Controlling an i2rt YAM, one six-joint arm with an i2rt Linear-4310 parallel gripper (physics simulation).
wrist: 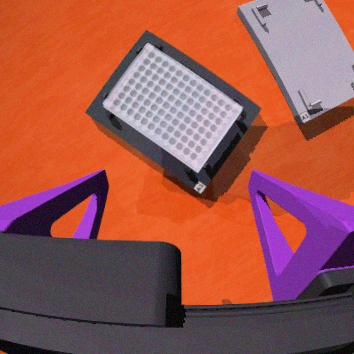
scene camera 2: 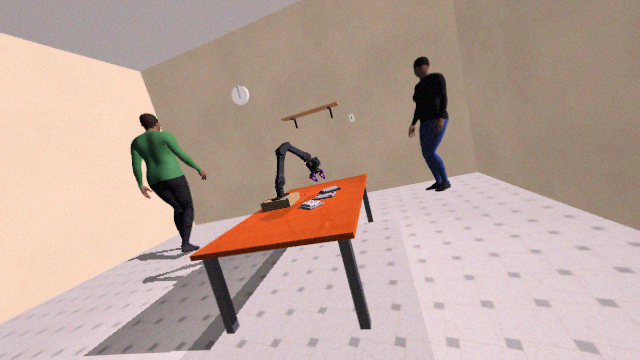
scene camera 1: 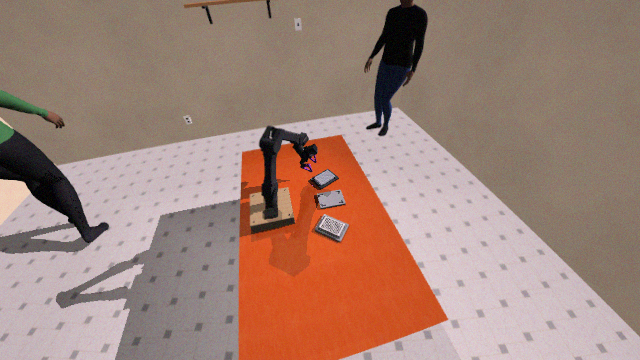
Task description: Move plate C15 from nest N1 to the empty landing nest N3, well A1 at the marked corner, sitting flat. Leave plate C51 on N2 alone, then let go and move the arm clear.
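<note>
A pale, clear-looking well plate sits flat in a dark nest at the back of the row. The empty light grey nest, N3, is in the middle, its A1 mark at the near corner in the wrist view. A white plate with dark wells sits in a grey nest at the front of the row. No plate names are readable, so I cannot tell which is C15 or C51. My gripper is open and empty, above the table near the dark nest.
The arm stands on a wooden base block beside the nests on the orange table. A person in black stands beyond the table, and one in green stands to the left.
</note>
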